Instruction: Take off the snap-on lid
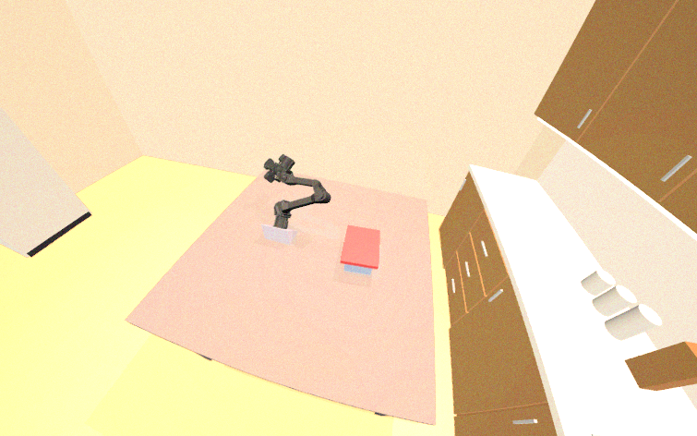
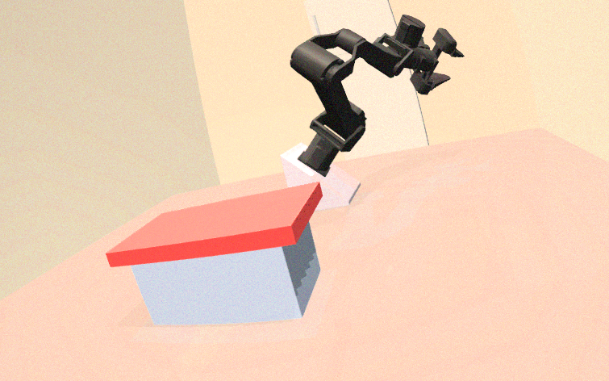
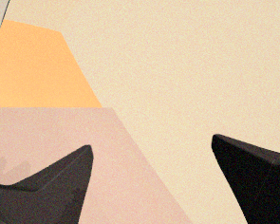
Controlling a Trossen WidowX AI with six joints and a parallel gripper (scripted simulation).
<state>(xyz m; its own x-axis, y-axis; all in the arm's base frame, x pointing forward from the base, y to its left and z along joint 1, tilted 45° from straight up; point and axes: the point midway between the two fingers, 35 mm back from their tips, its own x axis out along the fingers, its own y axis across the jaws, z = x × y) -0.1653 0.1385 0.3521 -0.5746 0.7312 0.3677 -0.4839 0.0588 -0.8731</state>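
My gripper tip is now 63 cm short of the red lid, 41 cm to the left of it and 12 cm above it. Round my gripper tip: pale blue storage box: 63 cm ahead, 41 cm to the right, 17 cm below.
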